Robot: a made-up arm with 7 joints.
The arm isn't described. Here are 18 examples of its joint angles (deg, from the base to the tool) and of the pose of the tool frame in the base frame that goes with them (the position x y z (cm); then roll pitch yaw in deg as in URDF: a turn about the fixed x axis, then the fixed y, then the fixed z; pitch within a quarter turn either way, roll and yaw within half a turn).
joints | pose
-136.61 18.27 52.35 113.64 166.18 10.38 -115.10 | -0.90 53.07 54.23 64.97 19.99 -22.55
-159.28 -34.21 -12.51 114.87 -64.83 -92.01 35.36 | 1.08 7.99 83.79 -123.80 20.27 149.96
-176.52 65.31 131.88 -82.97 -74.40 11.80 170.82 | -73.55 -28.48 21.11 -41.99 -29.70 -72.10
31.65 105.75 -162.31 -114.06 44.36 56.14 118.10 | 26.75 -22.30 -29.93 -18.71 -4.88 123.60
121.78 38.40 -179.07 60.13 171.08 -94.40 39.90 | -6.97 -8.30 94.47 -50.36 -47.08 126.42
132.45 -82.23 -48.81 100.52 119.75 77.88 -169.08 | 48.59 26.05 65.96 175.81 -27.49 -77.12
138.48 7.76 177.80 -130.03 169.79 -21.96 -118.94 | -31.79 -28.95 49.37 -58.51 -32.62 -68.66
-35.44 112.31 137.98 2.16 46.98 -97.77 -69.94 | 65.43 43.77 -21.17 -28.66 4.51 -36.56
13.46 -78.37 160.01 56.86 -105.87 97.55 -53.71 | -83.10 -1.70 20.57 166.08 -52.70 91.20
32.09 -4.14 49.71 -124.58 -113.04 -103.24 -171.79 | -21.09 26.70 65.85 -115.53 -24.58 -73.51
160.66 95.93 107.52 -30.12 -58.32 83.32 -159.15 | -82.73 -36.08 1.17 -38.53 22.74 -110.06
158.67 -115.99 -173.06 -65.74 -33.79 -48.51 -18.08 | 74.33 28.38 33.52 -161.49 -6.68 63.34
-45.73 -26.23 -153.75 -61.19 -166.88 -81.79 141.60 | -5.22 -17.49 112.26 -152.42 34.70 -122.63
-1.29 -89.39 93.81 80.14 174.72 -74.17 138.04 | -49.87 -41.98 21.64 -94.17 -46.50 68.32
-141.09 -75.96 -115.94 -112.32 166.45 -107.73 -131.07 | 60.96 -8.93 50.22 94.65 -29.04 -121.91
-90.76 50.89 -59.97 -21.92 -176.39 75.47 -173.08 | 23.72 59.94 88.79 -115.04 -35.47 77.63
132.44 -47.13 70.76 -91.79 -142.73 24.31 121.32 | 63.48 5.33 49.03 -60.13 -54.80 9.20
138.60 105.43 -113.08 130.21 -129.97 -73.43 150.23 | -2.30 -35.10 15.53 -55.27 16.88 134.37
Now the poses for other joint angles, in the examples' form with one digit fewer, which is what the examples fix.
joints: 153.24 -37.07 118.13 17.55 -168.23 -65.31 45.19
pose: 50.6 48.4 88.2 -49.9 -65.1 132.7
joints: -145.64 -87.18 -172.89 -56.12 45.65 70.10 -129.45
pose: 66.8 -52.9 56.4 -92.1 -12.5 13.4
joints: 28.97 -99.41 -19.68 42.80 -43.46 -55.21 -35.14
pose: -85.6 44.5 32.5 90.4 -3.0 94.3
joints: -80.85 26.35 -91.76 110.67 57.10 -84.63 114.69
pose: -31.6 18.2 75.4 169.4 -35.7 73.9
